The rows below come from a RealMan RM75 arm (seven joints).
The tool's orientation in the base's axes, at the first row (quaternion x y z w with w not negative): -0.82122, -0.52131, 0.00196, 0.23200
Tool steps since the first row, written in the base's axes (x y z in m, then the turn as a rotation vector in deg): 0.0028, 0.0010, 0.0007, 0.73, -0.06, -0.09; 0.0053, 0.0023, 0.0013, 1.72, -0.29, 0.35; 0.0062, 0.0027, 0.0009, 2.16, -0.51, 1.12; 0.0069, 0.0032, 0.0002, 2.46, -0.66, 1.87; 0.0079, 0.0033, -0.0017, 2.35, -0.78, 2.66; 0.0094, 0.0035, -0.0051, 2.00, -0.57, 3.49; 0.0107, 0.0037, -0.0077, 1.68, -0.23, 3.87; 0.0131, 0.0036, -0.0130, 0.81, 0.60, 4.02; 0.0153, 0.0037, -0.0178, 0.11, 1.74, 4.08; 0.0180, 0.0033, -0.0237, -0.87, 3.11, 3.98; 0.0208, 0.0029, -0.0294, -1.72, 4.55, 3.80; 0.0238, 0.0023, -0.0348, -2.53, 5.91, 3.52
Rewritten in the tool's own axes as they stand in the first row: 0.0023, 0.0018, -0.0009, 0.26, 0.68, -0.12; 0.0047, 0.0032, -0.0016, 0.62, 1.44, -0.84; 0.0054, 0.0040, -0.0013, 0.82, 1.60, -1.72; 0.0059, 0.0047, -0.0007, 1.00, 1.62, -2.52; 0.0060, 0.0063, 0.0008, 1.04, 1.26, -3.25; 0.0061, 0.0088, 0.0036, 1.26, 0.57, -3.82; 0.0062, 0.0108, 0.0057, 1.49, 0.03, -3.95; 0.0060, 0.0149, 0.0098, 1.84, -1.06, -3.56; 0.0059, 0.0186, 0.0135, 2.52, -2.08, -3.01; 0.0054, 0.0233, 0.0180, 3.22, -3.35, -2.16; 0.0050, 0.0280, 0.0222, 4.02, -4.51, -1.24; 0.0045, 0.0329, 0.0261, 4.75, -5.57, -0.28
